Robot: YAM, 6 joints.
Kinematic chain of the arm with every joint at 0, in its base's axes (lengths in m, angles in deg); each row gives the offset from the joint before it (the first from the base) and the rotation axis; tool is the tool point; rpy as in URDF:
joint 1: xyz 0 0 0.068 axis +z
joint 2: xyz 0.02 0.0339 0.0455 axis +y
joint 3: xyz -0.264 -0.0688 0 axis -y
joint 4: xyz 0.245 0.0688 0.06 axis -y
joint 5: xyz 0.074 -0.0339 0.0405 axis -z
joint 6: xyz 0.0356 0 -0.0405 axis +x
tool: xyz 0 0 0 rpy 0 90 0
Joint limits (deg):
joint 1: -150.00..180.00
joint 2: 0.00..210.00
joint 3: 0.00..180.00
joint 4: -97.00..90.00
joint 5: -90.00..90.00
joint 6: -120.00..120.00
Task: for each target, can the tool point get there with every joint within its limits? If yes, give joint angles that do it. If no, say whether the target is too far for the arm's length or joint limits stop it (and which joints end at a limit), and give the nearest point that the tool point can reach.
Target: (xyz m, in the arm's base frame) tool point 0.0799 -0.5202 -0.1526
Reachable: yes | joints -81.51 188.46 146.23 -35.44 -3.65 -53.10
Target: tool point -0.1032 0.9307 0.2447
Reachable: no: too far | nearest point -0.0705 0.6356 0.2022 | short by 0.300 m
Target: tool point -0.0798 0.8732 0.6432
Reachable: no: too far | nearest point -0.0503 0.5500 0.4426 | short by 0.382 m
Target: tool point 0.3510 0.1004 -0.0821
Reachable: yes | joints 10.71 155.32 80.22 -26.49 -69.90 -78.12
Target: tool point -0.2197 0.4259 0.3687
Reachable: yes | joints 117.39 124.55 136.62 -53.25 1.44 21.14
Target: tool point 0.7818 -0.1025 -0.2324
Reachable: no: too far | nearest point 0.5857 -0.0768 -0.1434 | short by 0.217 m
